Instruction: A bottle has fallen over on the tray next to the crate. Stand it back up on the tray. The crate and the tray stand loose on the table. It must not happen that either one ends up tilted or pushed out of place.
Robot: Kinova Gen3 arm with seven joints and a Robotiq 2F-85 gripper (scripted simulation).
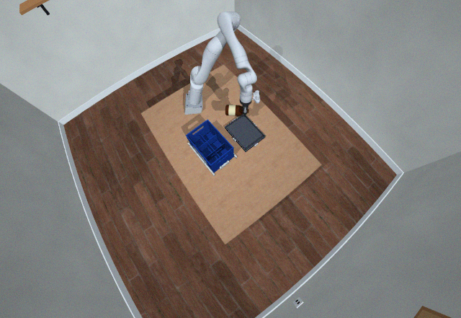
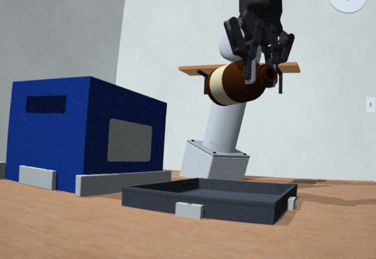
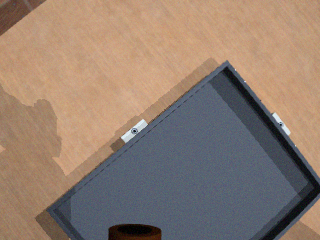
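Right now the brown bottle is 40 mm behind my hand and 30 mm to the right of it. Round my hand: blue crate 20 mm behind, 320 mm to the right, 120 mm below; then tray 50 mm ahead, 40 mm to the right, 190 mm below.
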